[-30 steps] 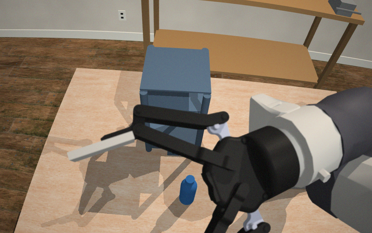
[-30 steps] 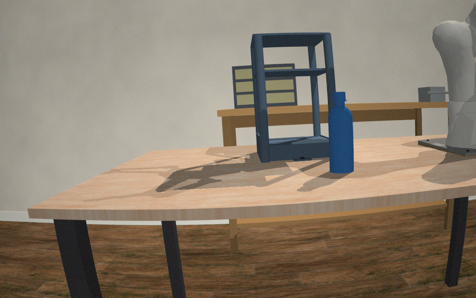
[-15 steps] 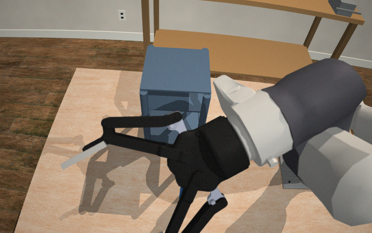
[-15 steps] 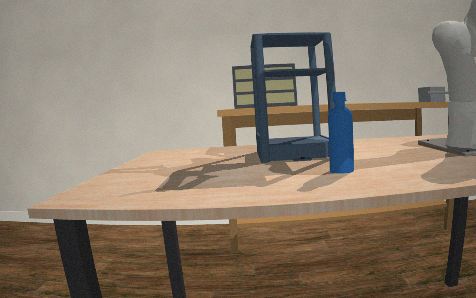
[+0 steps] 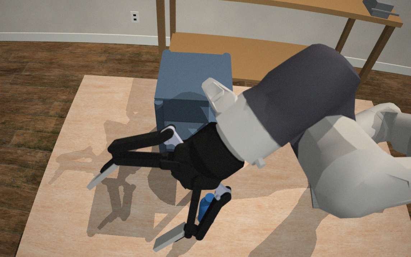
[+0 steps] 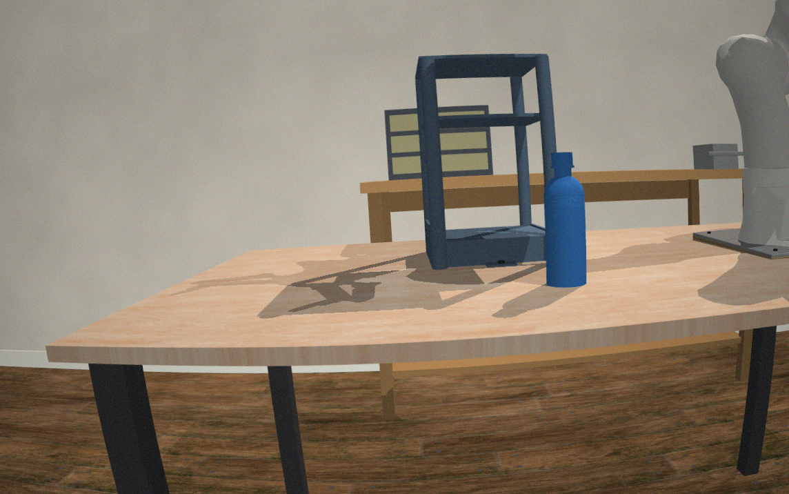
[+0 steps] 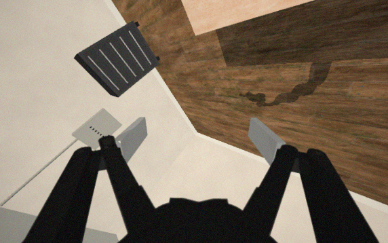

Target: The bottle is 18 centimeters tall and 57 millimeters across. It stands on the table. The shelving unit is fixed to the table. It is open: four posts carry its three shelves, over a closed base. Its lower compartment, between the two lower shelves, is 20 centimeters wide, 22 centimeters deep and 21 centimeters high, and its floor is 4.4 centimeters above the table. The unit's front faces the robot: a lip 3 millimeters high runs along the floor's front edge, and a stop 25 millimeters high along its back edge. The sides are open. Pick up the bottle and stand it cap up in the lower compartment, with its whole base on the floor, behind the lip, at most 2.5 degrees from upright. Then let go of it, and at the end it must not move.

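Now: the blue bottle 420 mm below my hand, 230 mm to the right of it and 110 mm behind it. The rest, counted from my hand: blue shelving unit 520 mm to the right, 360 mm below, 20 mm ahead.
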